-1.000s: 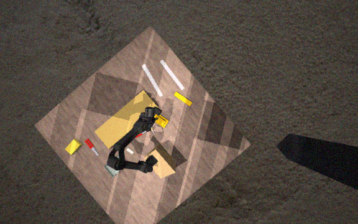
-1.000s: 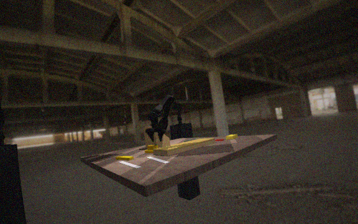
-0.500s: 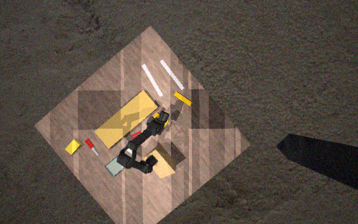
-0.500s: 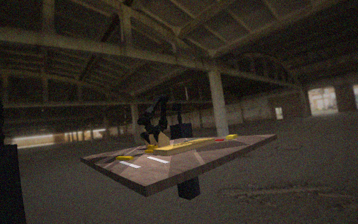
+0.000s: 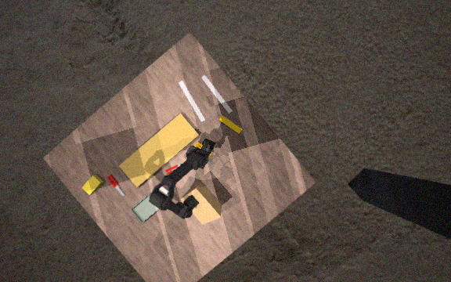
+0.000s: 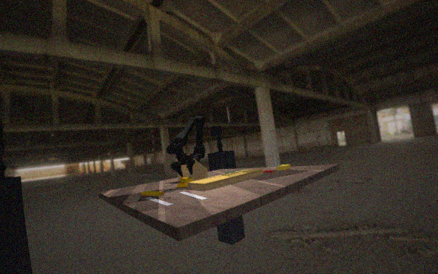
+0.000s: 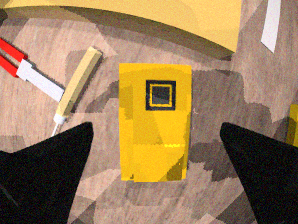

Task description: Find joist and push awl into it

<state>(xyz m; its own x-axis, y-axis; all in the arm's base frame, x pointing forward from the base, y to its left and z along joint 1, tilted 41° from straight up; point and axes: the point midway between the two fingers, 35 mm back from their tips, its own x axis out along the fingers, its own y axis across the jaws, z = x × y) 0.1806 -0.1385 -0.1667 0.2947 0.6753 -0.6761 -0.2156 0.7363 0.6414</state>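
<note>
Right now my gripper tip is 1 cm short of the stud finder and 3 cm above it. Also, from my gripper tip: yellow bar (1 cm behind, 26 cm to the right, 6 cm below); square indicator (2 cm ahead, 1 cm below); small white piece (2 cm behind, 35 cm to the left, 7 cm below).
</note>
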